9 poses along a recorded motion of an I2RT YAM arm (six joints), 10 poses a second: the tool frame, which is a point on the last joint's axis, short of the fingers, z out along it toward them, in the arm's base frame.
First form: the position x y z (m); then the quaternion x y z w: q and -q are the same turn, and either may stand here.
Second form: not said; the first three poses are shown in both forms.
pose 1, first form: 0.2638 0.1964 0.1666 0.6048 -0.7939 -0.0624 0.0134
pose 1, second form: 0.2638 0.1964 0.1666 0.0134 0.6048 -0.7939 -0.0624
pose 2, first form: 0.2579 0.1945 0.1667 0.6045 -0.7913 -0.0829 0.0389
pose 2, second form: 0.2579 0.1945 0.1667 0.0389 0.6045 -0.7913 -0.0829
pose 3, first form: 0.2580 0.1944 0.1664 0.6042 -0.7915 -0.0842 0.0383
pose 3, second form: 0.2580 0.1944 0.1664 0.0383 0.6042 -0.7915 -0.0842
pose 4, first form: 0.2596 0.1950 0.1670 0.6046 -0.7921 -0.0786 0.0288
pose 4, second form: 0.2596 0.1950 0.1670 0.0288 0.6046 -0.7921 -0.0786
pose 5, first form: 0.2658 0.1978 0.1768 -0.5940 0.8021 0.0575 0.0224
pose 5, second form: 0.2658 0.1978 0.1768 0.0224 -0.5940 0.8021 0.0575
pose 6, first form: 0.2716 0.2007 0.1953 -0.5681 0.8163 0.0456 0.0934
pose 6, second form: 0.2716 0.2007 0.1953 0.0934 -0.5681 0.8163 0.0456
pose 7, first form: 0.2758 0.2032 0.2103 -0.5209 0.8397 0.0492 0.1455
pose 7, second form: 0.2758 0.2032 0.2103 0.1455 -0.5209 0.8397 0.0492
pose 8, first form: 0.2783 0.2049 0.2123 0.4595 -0.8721 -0.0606 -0.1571
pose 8, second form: 0.2783 0.2049 0.2123 0.1571 -0.4595 0.8721 0.0606
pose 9, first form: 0.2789 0.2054 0.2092 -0.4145 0.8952 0.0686 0.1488
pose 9, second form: 0.2789 0.2054 0.2092 0.1488 -0.4145 0.8952 0.0686
